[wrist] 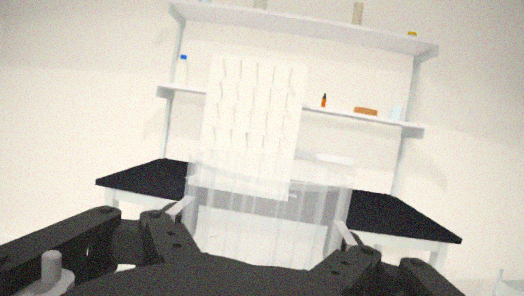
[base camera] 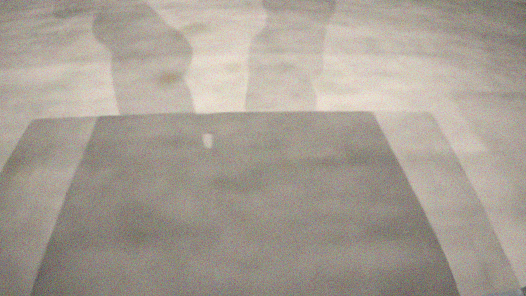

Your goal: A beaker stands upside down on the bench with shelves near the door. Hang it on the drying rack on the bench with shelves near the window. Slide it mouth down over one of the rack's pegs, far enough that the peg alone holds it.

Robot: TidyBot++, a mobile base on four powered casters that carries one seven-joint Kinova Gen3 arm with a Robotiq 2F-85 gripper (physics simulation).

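Frame: origin at the arm's base, x back, y right, z up, level; centimetres.
Seen in the pictures: gripper, fingertip midpoint: (wrist: 261, 226).
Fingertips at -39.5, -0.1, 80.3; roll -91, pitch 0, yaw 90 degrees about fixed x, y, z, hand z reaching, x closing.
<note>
Pixels of each thing's top centre, then the offset from my fingertips to it, as dx, dy, dz. "*": a spot on its surface instead. Level surfaces: height alone.
- clear beaker, middle of its top: (wrist: 271, 164) +2.6, +0.0, +3.8
- bench, its level: dz -28.5
- lower shelf, its level: dz +15.8
- orange bottle, surface spot: (wrist: 323, 101) * -158.4, +23.5, +21.5
- brown block, surface spot: (wrist: 365, 111) * -149.9, +46.1, +19.2
- blue-capped bottle, surface spot: (wrist: 183, 70) * -150.3, -56.9, +26.1
- pale floor, its level: dz -119.9
A clear beaker (wrist: 310, 235) is between the fingers of my gripper (wrist: 261, 226) in the wrist view. The fingers stand wide apart, one on each side of its wall. A curved edge of the beaker shows above the fingertips, and its lower part is hidden by the gripper body. The white drying rack (wrist: 252, 107) stands ahead on the bench (wrist: 145, 176), beyond the beaker, with rows of thin pegs on its face. The clear beaker overlaps the rack's lower part in this view. The gripper does not show in the base camera view.
Behind the bench, a lower shelf (wrist: 350, 114) holds an orange bottle (wrist: 323, 101), a brown block (wrist: 365, 111) and a blue-capped bottle (wrist: 183, 70). An upper shelf (wrist: 300, 25) runs above the rack. The base camera view shows pale floor (base camera: 220, 75) with large shadows.
</note>
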